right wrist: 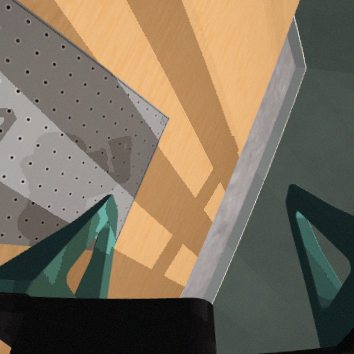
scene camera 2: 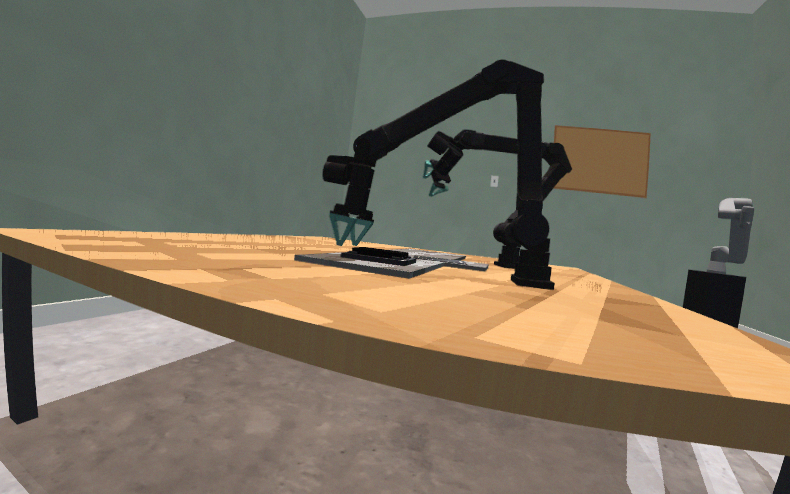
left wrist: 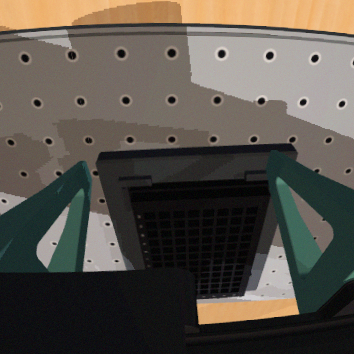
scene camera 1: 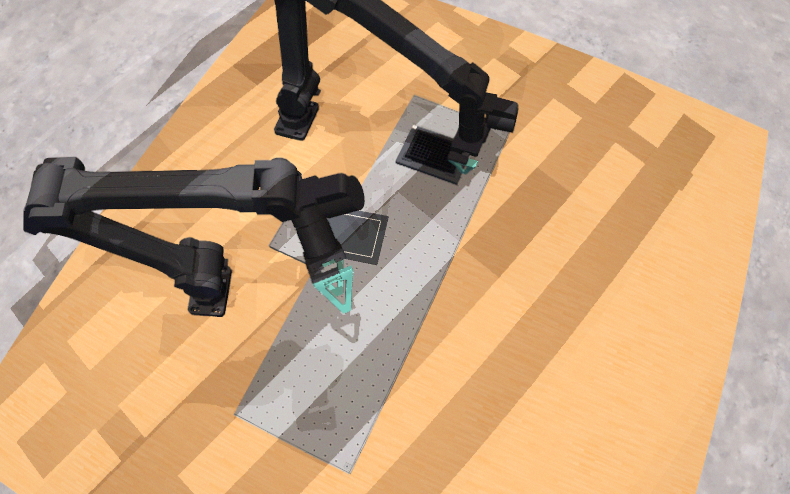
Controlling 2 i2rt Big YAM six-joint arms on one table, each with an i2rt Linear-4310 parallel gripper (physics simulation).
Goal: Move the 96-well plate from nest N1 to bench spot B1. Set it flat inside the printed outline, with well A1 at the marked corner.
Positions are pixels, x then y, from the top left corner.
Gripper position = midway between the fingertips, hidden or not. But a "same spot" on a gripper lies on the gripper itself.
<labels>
left gripper: scene camera 2 347, 245; left wrist; scene camera 1; not seen in the right wrist view (out of frame)
same spot on left gripper: [left wrist: 61, 301] = [scene camera 1: 488, 132]
</labels>
